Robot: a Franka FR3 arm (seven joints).
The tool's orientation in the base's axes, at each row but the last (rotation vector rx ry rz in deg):
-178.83, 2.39, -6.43
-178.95, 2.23, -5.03
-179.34, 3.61, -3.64
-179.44, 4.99, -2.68
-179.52, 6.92, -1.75
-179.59, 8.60, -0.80
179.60, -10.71, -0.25
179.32, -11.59, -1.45
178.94, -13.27, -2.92
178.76, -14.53, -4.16
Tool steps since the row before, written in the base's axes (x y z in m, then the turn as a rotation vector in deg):
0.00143, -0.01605, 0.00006, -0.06, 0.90, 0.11
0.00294, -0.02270, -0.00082, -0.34, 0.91, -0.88
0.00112, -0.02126, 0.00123, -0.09, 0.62, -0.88
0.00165, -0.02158, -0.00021, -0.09, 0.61, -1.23
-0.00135, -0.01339, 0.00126, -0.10, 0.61, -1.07
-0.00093, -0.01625, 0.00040, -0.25, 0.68, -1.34
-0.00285, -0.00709, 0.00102, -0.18, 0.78, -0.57
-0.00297, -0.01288, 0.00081, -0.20, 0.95, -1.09
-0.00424, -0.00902, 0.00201, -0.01, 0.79, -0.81
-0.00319, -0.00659, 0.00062, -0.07, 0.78, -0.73
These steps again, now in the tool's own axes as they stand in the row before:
0.00187, 0.01600, -0.00023, -0.08, -0.90, -0.10
0.00346, 0.02263, 0.00062, -0.41, -0.89, 0.87
0.00203, 0.02118, -0.00138, -0.15, -0.61, 0.88
0.00284, 0.02146, 0.00010, -0.16, -0.59, 1.23
-0.00029, 0.01345, -0.00136, -0.17, -0.59, 1.07
0.00063, 0.01626, -0.00046, -0.33, -0.65, 1.34
-0.00199, 0.00738, -0.00100, -0.27, -0.75, 0.57
-0.00130, 0.01316, -0.00071, -0.30, -0.92, 1.09
-0.00292, 0.00957, -0.00180, -0.10, -0.79, 0.80
-0.00211, 0.00703, -0.00042, -0.16, -0.77, 0.73

